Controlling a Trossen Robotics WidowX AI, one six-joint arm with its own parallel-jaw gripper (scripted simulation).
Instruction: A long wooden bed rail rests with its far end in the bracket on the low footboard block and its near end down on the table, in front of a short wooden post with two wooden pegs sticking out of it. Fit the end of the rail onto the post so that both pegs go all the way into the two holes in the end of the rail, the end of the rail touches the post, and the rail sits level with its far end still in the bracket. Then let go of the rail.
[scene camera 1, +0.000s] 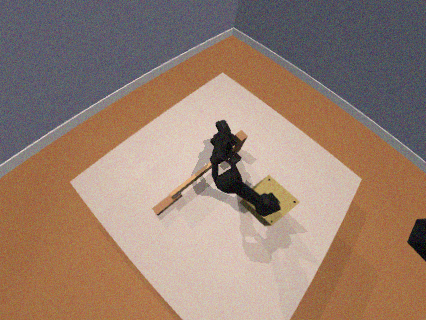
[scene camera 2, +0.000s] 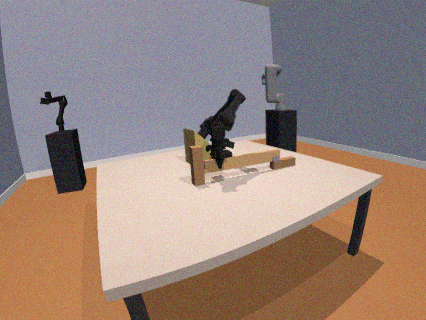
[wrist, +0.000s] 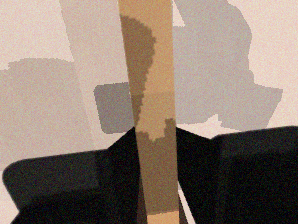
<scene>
In view: my gripper (wrist: 150, 130) and a wooden rail (scene camera 2: 237, 161).
</scene>
